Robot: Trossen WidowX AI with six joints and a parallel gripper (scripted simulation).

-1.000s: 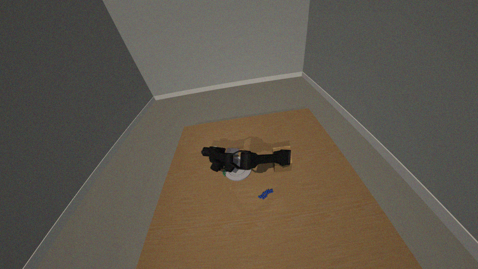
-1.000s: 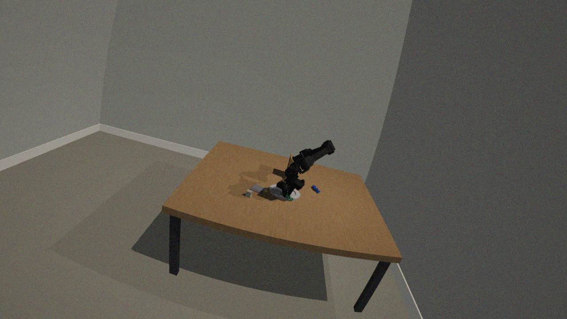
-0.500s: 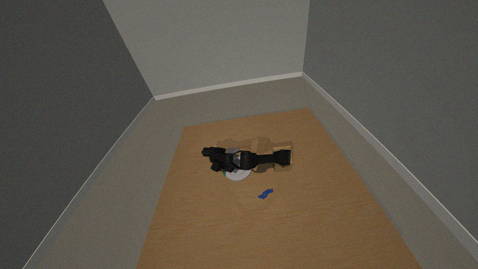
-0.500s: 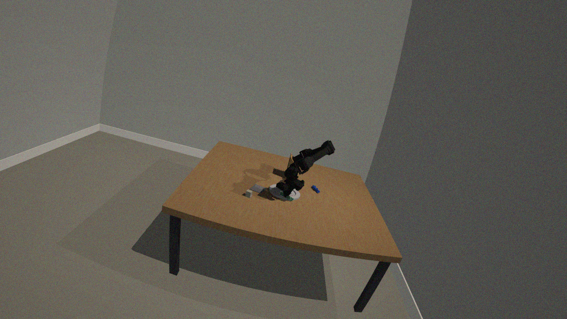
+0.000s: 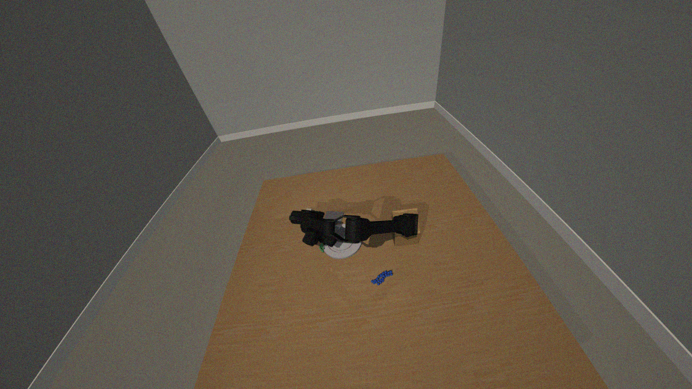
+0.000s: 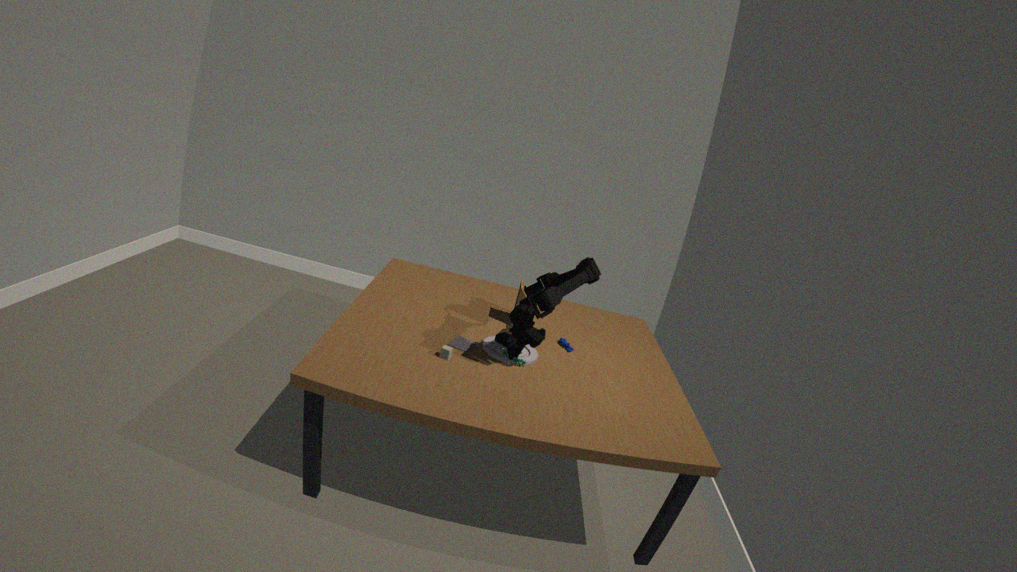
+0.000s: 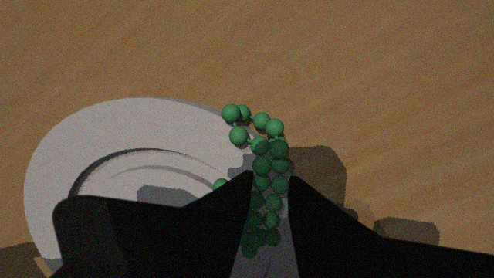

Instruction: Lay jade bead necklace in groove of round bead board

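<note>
Now: the round bead board 9 cm behind my gripper tip, 1 cm to the right of it and 1 cm below it. From my gripper tip the other things lie so: pale block: 9 cm ahead, 22 cm to the right; then flat grey plate: 4 cm behind, 18 cm to the right, 1 cm below.
</note>
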